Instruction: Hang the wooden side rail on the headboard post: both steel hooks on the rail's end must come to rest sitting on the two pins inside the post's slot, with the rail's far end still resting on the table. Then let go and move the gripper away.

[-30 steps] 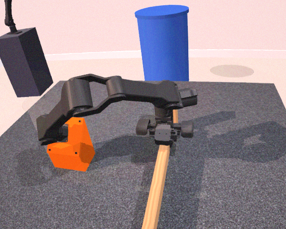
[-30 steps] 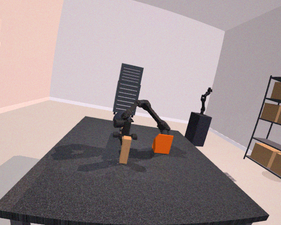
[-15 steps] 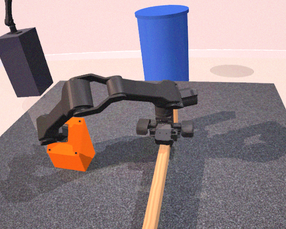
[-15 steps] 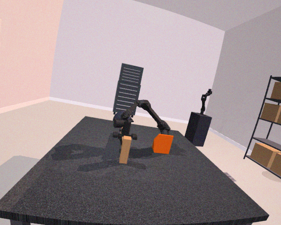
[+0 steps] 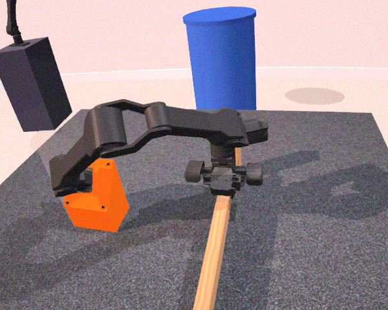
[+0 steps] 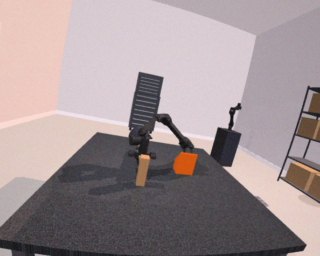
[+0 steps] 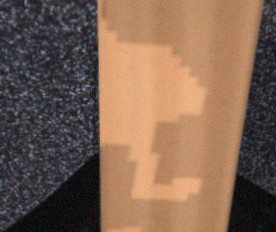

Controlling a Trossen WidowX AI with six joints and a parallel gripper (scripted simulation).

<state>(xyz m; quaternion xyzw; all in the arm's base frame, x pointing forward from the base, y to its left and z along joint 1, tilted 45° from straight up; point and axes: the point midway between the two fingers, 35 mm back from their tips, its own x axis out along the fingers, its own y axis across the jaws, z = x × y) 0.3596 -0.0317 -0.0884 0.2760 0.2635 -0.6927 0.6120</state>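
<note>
The wooden headboard post lies 14 cm to the left of my gripper tip, 4 cm above it and 1 cm ahead of it.
</note>
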